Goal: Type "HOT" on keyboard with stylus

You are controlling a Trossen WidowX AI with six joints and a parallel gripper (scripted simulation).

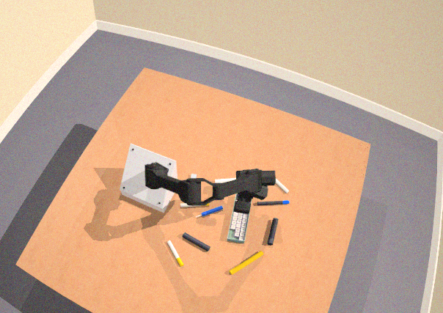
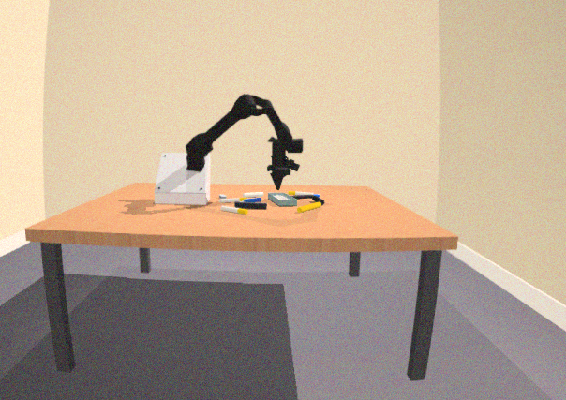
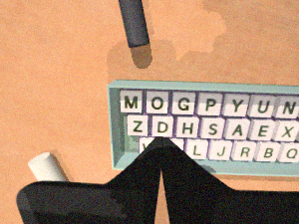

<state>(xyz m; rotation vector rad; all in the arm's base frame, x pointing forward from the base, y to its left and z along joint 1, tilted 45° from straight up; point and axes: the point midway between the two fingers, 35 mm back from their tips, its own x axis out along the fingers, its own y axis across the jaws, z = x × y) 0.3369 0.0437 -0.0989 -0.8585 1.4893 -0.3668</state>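
My gripper tip is 120 mm past the blue stylus, 110 mm to the left of it and 30 mm above it. Round my gripper tip: white bar 110 mm behind, 70 mm to the left, 30 mm below; then blue-tipped dark pen 140 mm ahead, 80 mm to the left, 30 mm below; then yellow bar 230 mm to the right, 130 mm ahead, 30 mm below.
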